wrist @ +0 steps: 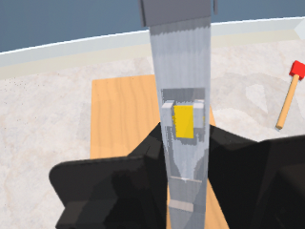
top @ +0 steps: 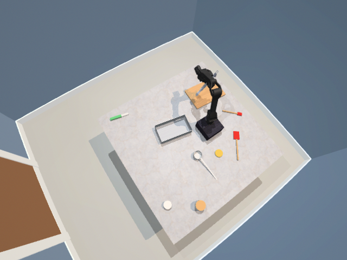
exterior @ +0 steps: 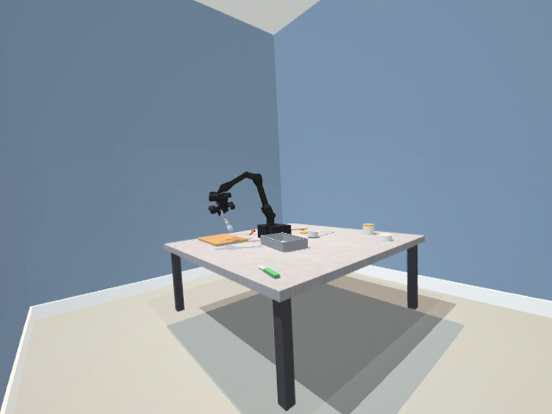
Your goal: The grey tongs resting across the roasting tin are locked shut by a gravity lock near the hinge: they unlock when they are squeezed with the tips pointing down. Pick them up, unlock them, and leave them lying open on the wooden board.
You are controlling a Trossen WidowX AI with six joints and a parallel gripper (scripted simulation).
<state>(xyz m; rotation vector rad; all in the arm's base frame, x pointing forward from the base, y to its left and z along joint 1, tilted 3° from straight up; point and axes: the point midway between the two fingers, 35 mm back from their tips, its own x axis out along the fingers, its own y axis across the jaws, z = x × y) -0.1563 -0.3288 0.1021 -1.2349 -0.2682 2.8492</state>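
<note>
Right now the yellow lock tab is 2 cm ahead of my gripper tip and 4 cm above it. Also, from my gripper tip: yellow disc (23 cm ahead, 61 cm to the left, 18 cm below); wooden board (1 cm ahead, 1 cm to the right, 18 cm below); grey roasting tin (50 cm ahead, 22 cm to the left, 16 cm below).
</note>
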